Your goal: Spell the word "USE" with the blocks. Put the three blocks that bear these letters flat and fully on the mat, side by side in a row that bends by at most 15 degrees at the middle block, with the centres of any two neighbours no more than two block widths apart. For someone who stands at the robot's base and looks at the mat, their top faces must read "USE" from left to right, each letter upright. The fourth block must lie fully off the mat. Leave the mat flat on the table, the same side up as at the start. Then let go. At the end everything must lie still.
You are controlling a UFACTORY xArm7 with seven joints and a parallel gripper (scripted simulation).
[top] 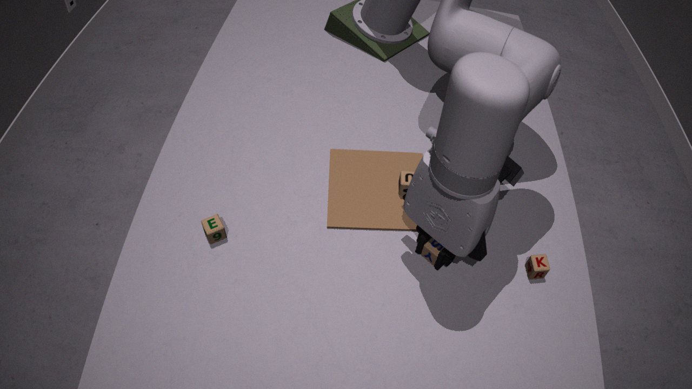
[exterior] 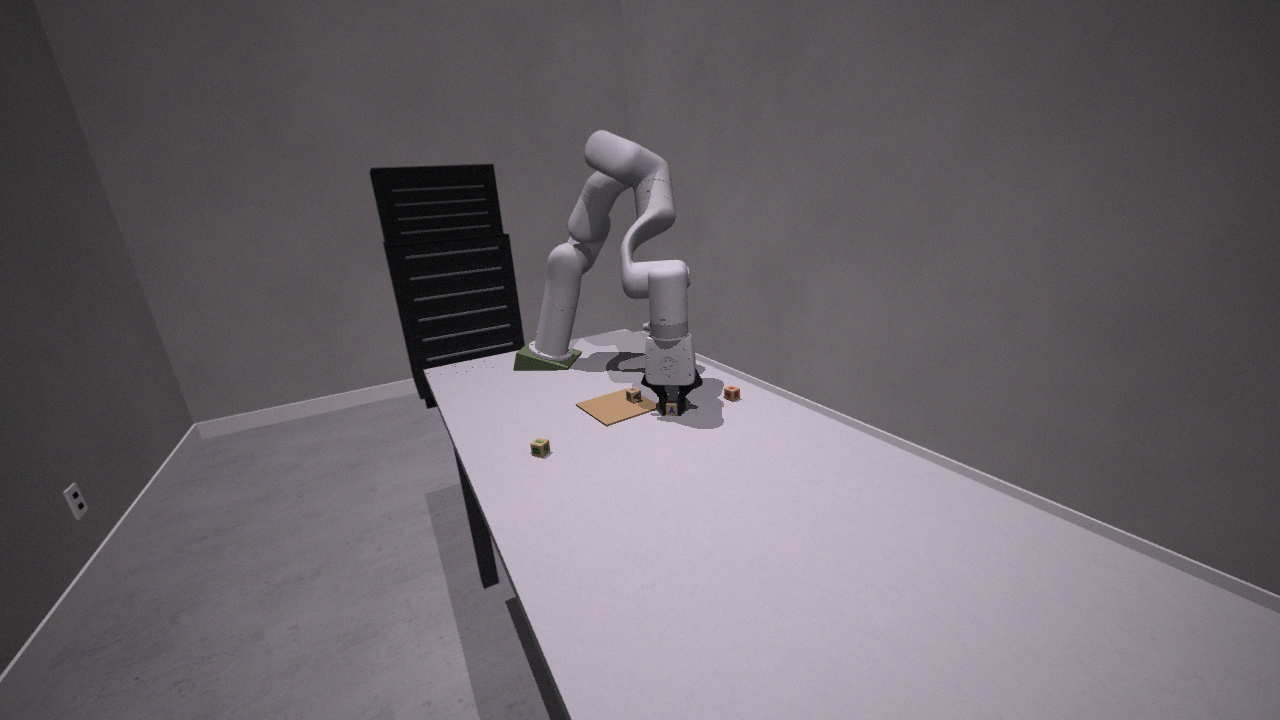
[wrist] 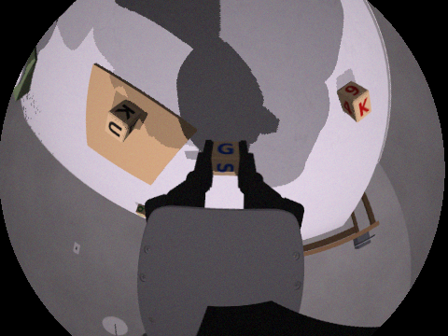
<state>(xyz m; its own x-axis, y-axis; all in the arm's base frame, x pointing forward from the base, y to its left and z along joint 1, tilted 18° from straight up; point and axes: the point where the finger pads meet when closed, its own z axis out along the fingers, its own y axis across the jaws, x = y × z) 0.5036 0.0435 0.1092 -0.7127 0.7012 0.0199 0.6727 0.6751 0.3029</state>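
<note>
Right now the tan mat is 11 cm behind my hand, 7 cm to the right of it and 2 cm below it. From my hand the other things lie so: U block 11 cm behind, 3 cm to the right; K block 2 cm ahead, 15 cm to the left, 1 cm below; S block 1 cm below.
</note>
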